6 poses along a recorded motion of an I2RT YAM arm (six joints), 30 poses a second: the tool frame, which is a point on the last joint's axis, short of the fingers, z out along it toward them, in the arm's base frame.
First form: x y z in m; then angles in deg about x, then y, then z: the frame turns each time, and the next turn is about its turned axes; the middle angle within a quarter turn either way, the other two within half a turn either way.
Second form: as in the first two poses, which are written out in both.
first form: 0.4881 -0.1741 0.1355 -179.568 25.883 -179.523
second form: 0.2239 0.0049 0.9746 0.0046 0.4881 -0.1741 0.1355
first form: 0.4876 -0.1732 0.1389 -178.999 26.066 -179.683
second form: 0.2255 0.0047 0.9742 0.0091 0.4876 -0.1732 0.1389
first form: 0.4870 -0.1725 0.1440 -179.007 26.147 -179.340
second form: 0.2261 0.0076 0.9740 0.0097 0.4870 -0.1725 0.1440
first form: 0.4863 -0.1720 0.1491 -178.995 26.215 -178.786
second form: 0.2267 0.0123 0.9738 0.0109 0.4863 -0.1720 0.1491
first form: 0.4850 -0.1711 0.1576 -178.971 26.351 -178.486
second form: 0.2278 0.0149 0.9735 0.0118 0.4850 -0.1711 0.1576
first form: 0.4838 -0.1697 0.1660 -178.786 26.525 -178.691
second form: 0.2293 0.0135 0.9732 0.0129 0.4838 -0.1697 0.1660
